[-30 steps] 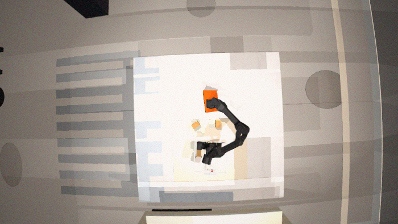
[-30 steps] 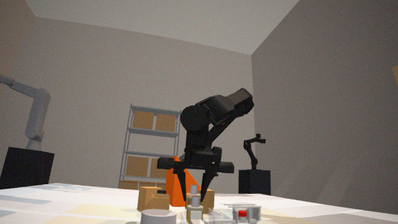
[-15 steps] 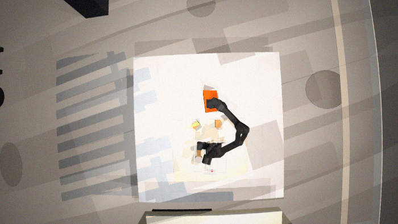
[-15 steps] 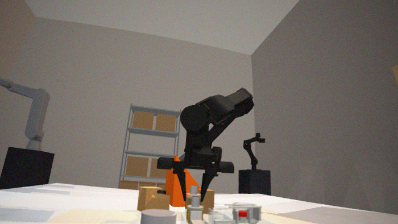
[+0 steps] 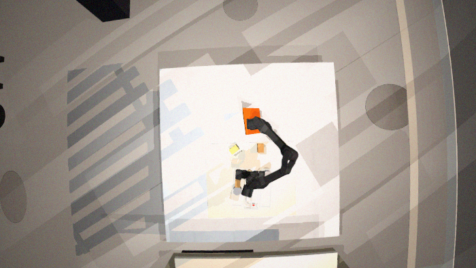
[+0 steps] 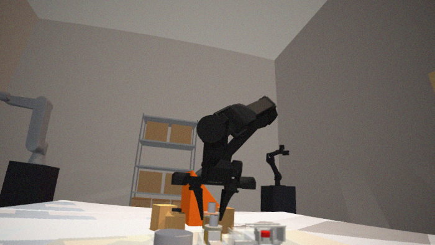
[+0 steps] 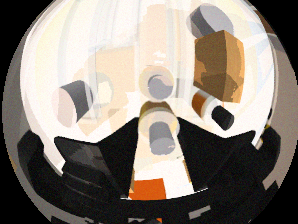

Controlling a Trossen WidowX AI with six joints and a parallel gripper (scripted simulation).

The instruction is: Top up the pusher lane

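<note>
My gripper tip is now 6 cm short of the brown box, 8 cm to the left of it and 2 cm above it. Round my gripper tip: red mark (22 cm ahead, 1 cm to the left, 2 cm above).
</note>
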